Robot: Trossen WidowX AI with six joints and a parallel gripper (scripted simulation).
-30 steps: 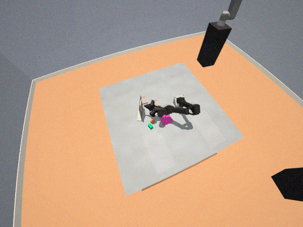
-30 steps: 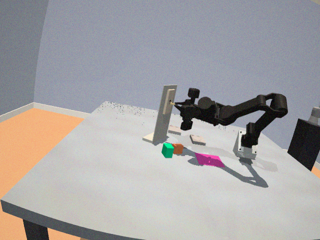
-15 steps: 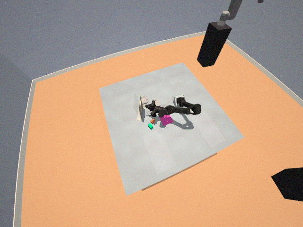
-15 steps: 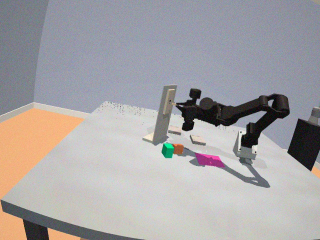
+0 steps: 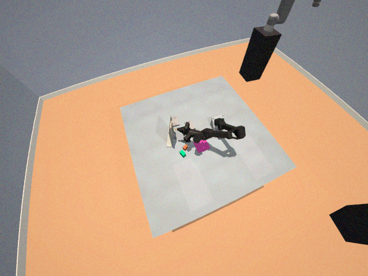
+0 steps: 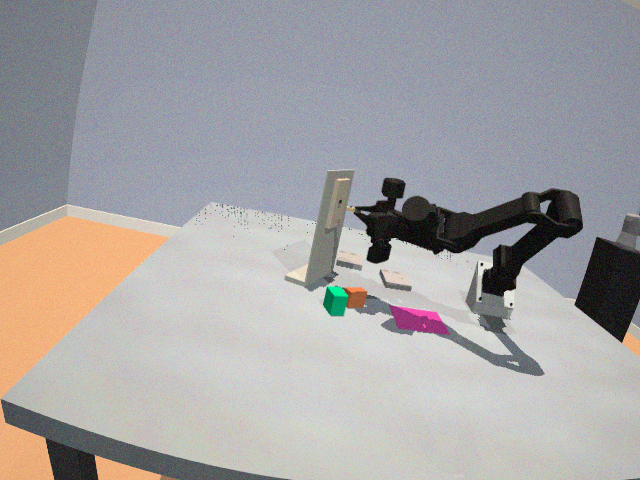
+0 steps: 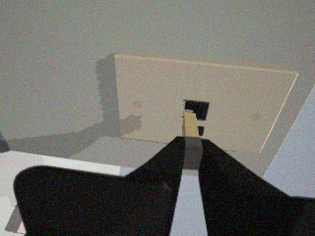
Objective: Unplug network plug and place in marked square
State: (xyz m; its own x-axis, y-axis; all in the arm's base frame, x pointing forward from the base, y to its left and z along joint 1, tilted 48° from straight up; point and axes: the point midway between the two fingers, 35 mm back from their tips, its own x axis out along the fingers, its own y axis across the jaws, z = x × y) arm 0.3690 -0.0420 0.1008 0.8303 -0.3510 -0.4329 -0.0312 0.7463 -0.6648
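The marked square lies 190 mm behind my gripper tip, 120 mm to the left of it and 180 mm below it. From my gripper tip the other things lie so: network plug: right at my gripper tip; cream upright panel: 50 mm ahead, 20 mm to the right, 70 mm below; brown cube: 40 mm behind, 110 mm to the left, 170 mm below.
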